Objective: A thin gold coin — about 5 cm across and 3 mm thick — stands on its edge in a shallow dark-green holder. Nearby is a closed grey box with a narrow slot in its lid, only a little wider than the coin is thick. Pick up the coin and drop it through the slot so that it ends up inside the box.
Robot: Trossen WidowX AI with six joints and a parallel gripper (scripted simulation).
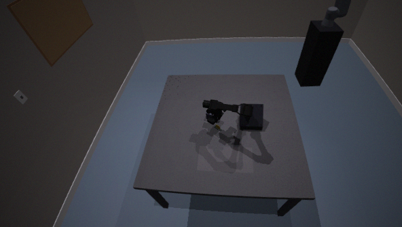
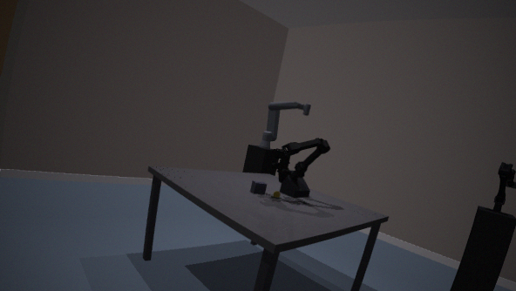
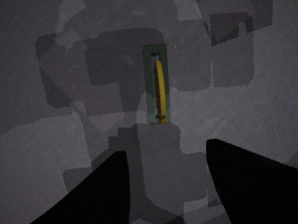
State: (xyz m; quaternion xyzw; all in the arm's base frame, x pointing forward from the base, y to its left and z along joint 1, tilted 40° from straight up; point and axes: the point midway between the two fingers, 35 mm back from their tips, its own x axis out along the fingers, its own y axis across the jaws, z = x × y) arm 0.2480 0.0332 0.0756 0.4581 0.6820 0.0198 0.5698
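Now: gripper tip 10 mm to the left of the gold coin and 90 mm above it.
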